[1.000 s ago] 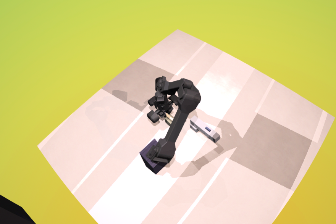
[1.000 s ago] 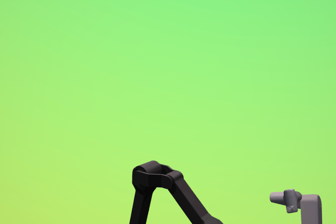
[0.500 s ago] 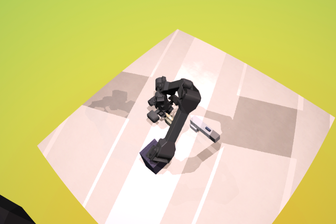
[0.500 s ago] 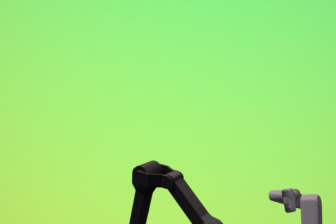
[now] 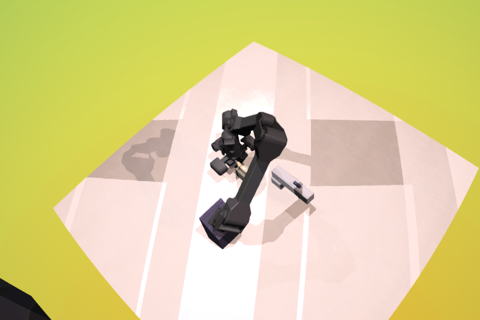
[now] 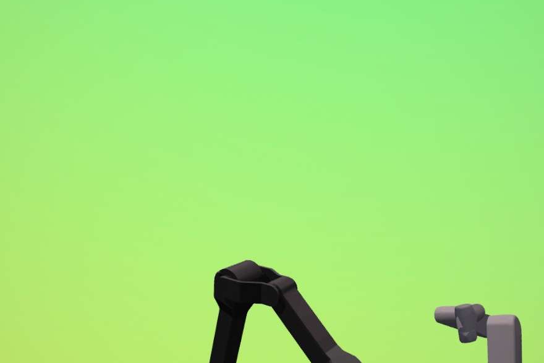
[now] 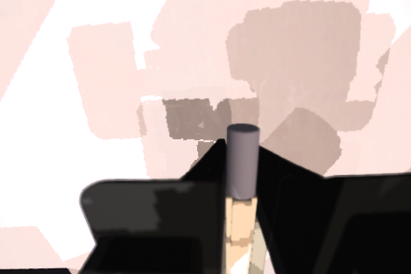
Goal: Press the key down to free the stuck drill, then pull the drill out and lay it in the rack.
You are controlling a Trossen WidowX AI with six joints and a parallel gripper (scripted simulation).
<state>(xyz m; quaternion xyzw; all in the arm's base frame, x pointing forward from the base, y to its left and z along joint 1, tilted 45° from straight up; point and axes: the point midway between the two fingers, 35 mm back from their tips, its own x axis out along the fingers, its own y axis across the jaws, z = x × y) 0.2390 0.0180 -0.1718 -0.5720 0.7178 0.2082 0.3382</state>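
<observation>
Now: the drill 40 mm to the right of my gripper tip, 40 mm above it and 10 mm behind it. Round my gripper tip: grey block (230 mm to the right, 40 mm above, 20 mm ahead); then dark blue key (260 mm to the right, 40 mm above, 10 mm ahead).
</observation>
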